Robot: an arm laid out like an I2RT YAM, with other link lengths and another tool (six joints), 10 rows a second.
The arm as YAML. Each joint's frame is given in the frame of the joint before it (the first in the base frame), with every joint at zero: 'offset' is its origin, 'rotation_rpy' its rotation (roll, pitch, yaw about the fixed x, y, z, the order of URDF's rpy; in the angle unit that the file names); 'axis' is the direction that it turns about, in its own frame. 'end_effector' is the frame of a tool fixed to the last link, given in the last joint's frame.
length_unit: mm
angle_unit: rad
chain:
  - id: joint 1
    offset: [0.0, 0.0, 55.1]
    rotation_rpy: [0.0, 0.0, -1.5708]
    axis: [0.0, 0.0, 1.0]
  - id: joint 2
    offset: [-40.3, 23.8, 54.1]
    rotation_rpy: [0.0, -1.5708, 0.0]
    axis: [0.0, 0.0, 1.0]
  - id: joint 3
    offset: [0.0, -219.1, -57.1]
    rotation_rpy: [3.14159, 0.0, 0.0]
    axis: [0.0, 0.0, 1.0]
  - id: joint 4
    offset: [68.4, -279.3, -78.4]
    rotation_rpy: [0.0, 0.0, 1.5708]
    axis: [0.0, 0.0, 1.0]
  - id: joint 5
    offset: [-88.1, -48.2, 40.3]
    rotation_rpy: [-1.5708, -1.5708, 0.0]
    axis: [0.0, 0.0, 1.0]
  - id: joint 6
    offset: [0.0, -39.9, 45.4]
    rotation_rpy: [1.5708, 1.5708, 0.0]
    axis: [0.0, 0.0, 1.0]
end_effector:
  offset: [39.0, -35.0, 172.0]
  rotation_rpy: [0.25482, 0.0, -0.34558]
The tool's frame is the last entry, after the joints.
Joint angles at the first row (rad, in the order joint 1, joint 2, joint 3, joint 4, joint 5, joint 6):
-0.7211, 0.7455, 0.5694, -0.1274, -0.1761, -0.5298
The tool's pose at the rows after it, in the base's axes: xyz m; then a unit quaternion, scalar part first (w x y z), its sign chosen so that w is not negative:
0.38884 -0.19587 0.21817 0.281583 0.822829 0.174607 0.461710
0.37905 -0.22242 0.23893 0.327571 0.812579 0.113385 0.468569
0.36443 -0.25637 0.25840 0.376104 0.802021 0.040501 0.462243
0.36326 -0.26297 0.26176 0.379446 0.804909 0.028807 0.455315
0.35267 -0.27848 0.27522 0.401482 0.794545 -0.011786 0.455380
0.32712 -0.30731 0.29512 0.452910 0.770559 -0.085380 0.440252
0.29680 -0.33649 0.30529 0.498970 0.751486 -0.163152 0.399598
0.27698 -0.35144 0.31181 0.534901 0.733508 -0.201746 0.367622
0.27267 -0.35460 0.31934 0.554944 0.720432 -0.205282 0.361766
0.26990 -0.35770 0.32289 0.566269 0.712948 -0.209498 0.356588
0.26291 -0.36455 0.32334 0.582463 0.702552 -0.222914 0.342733
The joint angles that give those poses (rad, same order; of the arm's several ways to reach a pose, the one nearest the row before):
-0.7207, 0.6704, 0.5195, -0.1003, -0.1861, -0.5220
-0.7187, 0.6497, 0.5044, -0.0300, -0.0577, -0.4630
-0.7189, 0.6704, 0.5178, 0.0327, 0.1026, -0.4147
-0.7182, 0.6932, 0.5476, 0.0169, 0.1302, -0.4090
-0.7191, 0.7015, 0.5609, 0.0420, 0.2109, -0.3766
-0.7193, 0.7229, 0.5740, 0.1072, 0.3862, -0.3517
-0.7188, 0.7772, 0.6131, 0.1393, 0.5874, -0.3427
-0.7205, 0.8166, 0.6243, 0.2029, 0.7106, -0.3762
-0.7212, 0.8344, 0.6169, 0.2794, 0.7402, -0.4192
-0.7228, 0.8530, 0.6166, 0.3260, 0.7603, -0.4431
-0.7276, 0.8887, 0.6135, 0.3966, 0.8042, -0.4740

